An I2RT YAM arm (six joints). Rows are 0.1 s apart.
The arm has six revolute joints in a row. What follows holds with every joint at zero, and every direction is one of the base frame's. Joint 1 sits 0.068 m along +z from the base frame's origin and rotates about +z. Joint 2 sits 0.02 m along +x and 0.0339 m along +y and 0.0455 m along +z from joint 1 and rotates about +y. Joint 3 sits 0.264 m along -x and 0.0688 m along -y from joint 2 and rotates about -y. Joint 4 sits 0.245 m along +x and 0.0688 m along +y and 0.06 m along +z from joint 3 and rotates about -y. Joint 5 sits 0.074 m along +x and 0.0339 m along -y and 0.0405 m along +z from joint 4 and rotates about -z. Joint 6 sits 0.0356 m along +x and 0.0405 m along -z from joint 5 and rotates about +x. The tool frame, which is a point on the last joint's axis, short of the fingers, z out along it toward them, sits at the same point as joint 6; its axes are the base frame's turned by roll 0, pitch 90 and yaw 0 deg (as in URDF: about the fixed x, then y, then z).
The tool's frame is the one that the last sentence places.
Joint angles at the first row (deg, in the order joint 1, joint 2, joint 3, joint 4, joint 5, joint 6):
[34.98, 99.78, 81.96, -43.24, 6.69, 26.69]
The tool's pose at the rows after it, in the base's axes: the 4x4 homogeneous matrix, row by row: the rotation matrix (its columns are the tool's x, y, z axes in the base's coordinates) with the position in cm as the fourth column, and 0 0 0 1 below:
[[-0.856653 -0.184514 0.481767 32.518], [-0.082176 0.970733 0.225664 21.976], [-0.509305 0.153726 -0.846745 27.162], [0 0 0 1]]
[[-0.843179 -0.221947 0.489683 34.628], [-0.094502 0.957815 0.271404 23.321], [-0.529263 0.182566 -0.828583 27.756], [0 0 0 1]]
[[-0.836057 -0.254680 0.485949 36.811], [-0.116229 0.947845 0.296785 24.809], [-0.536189 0.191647 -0.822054 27.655], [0 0 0 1]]
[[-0.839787 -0.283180 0.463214 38.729], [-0.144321 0.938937 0.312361 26.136], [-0.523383 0.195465 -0.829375 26.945], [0 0 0 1]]
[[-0.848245 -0.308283 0.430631 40.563], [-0.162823 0.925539 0.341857 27.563], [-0.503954 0.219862 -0.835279 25.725], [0 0 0 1]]
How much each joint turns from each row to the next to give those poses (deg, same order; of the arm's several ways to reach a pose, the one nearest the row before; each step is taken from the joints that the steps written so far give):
[-0.48, 3.94, 6.79, 0.00, -1.70, -1.91]
[-0.29, 4.86, 7.14, -0.13, -2.08, -1.43]
[-0.11, 5.96, 7.85, -1.15, -1.38, -1.47]
[-0.09, 6.10, 7.61, -2.23, -1.52, -1.38]
[0.01, 6.47, 7.64, -1.86, -2.44, -0.63]

